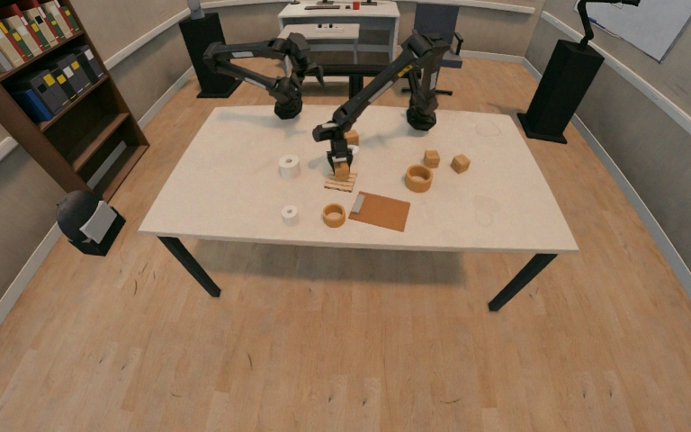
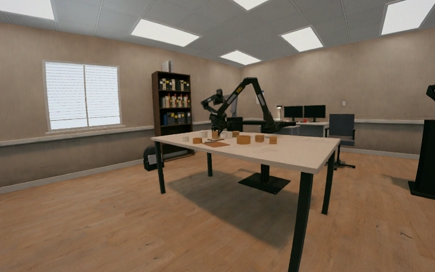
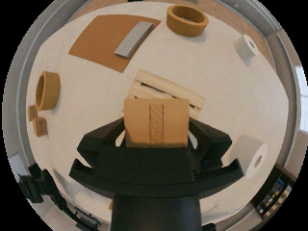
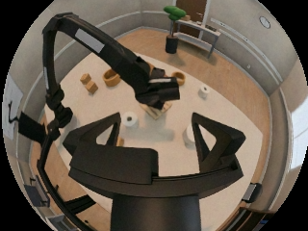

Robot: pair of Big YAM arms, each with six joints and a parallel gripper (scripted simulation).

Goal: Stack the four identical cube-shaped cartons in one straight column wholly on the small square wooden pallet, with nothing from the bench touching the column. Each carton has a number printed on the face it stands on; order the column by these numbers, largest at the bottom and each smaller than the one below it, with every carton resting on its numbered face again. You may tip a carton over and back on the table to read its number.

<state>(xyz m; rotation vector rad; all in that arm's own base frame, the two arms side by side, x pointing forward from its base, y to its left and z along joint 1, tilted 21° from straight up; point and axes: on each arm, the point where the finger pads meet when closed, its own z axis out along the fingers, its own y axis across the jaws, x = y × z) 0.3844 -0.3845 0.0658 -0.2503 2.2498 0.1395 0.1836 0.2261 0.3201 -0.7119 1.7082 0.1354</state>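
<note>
Right now the wooden pallet is 40 mm below my left hand. Also, from my left hand: carton right at my left hand.
</note>
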